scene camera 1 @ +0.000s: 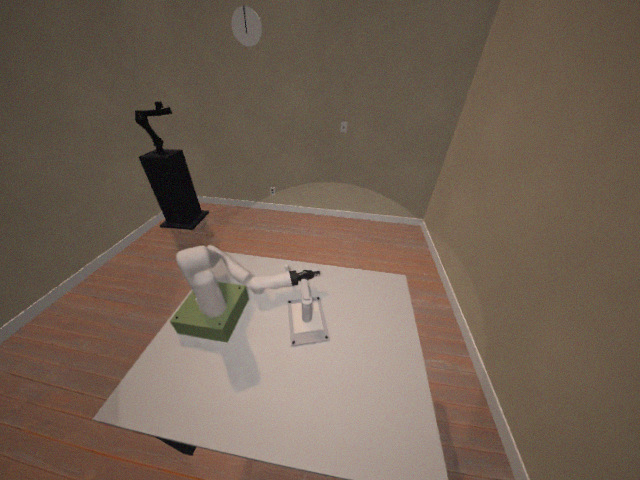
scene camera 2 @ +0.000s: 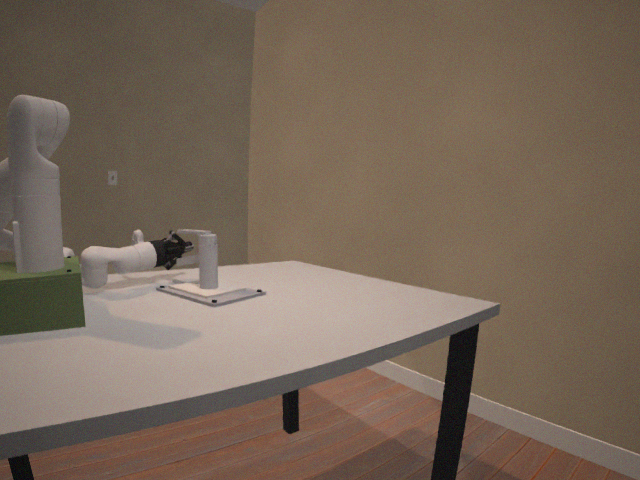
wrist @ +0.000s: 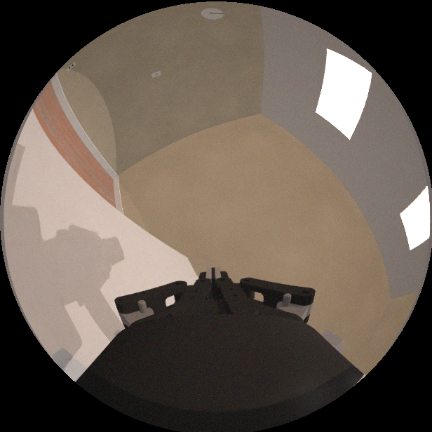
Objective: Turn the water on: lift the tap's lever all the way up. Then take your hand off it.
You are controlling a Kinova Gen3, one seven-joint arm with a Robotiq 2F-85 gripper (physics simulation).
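Frame: origin at the arm's base, x up, y ahead, z left, level; millimetres.
Seen in the pictures: gripper, fingertip midpoint: (scene camera 1: pixel 320 272) (scene camera 2: pixel 192 245); arm's base, link origin: (scene camera 1: pixel 215 308) (scene camera 2: pixel 41 268).
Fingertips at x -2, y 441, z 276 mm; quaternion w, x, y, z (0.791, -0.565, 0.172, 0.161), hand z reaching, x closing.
Note:
Pixels of each thing's top centre, then the offset from my fingertips to it. "spot": a spot on its surface instead. Level surfaces: height alone.
- grey tap, surface spot: (scene camera 2: pixel 208 263) (scene camera 1: pixel 304 313) spot: dx -20, dy -54, dz -244 mm
- pale base plate, top centre: (scene camera 2: pixel 208 288) (scene camera 1: pixel 306 318) dx -87, dy -45, dz -222 mm
- spout, top centre: (scene camera 2: pixel 191 251) dx +0, dy -63, dz -154 mm
- white table, surface height: dx -99 mm
The grey tap (scene camera 1: pixel 307 311) (scene camera 2: pixel 208 263) stands upright on a pale base plate (scene camera 1: pixel 310 338) (scene camera 2: pixel 235 297). Its lever (scene camera 1: pixel 305 291) (scene camera 2: pixel 193 230) is close to level, its free end very slightly higher, pointing toward the far side in scene camera 1. The spout (scene camera 2: pixel 190 259) sticks out lower down on the same side. My gripper (scene camera 1: pixel 316 273) (scene camera 2: pixel 190 246) (wrist: pixel 213 275) is shut and empty. It lies crosswise at the lever's free end, with its fingertips below lever height and above the spout in scene camera 2. Whether it touches the lever cannot be told.
The arm's green base block (scene camera 1: pixel 199 322) (scene camera 2: pixel 41 304) stands on the white table (scene camera 1: pixel 361 413) (scene camera 2: pixel 310 322), left of the tap. A black pedestal (scene camera 1: pixel 173 188) with a black arm stands beyond the table. The arm's shadow falls on the table in the wrist view.

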